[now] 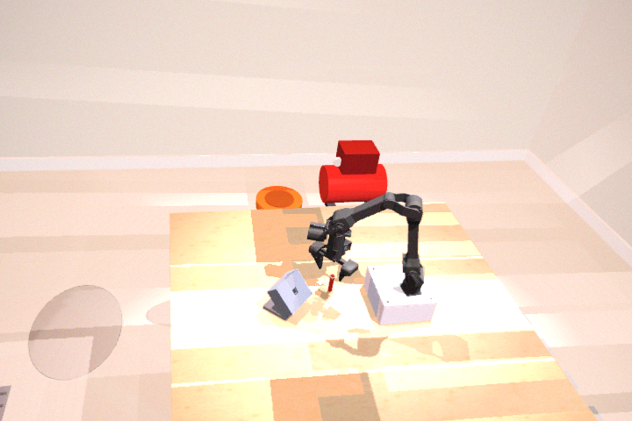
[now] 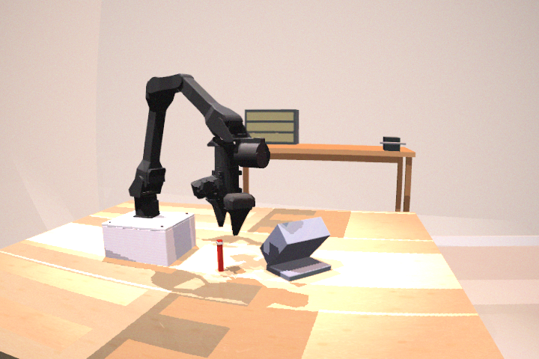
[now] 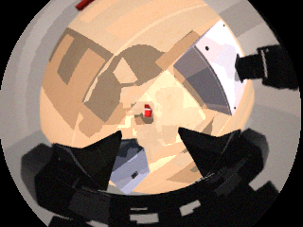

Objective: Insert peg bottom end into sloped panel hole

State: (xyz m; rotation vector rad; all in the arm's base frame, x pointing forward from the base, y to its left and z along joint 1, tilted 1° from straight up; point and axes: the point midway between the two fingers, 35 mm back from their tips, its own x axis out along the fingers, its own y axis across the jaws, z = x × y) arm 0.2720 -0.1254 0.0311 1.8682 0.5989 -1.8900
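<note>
My gripper tip is 20 mm past the red peg, 10 mm to the left of it and 40 mm above it. Also, from my gripper tip: grey sloped panel 160 mm ahead, 30 mm to the left, 30 mm below.
</note>
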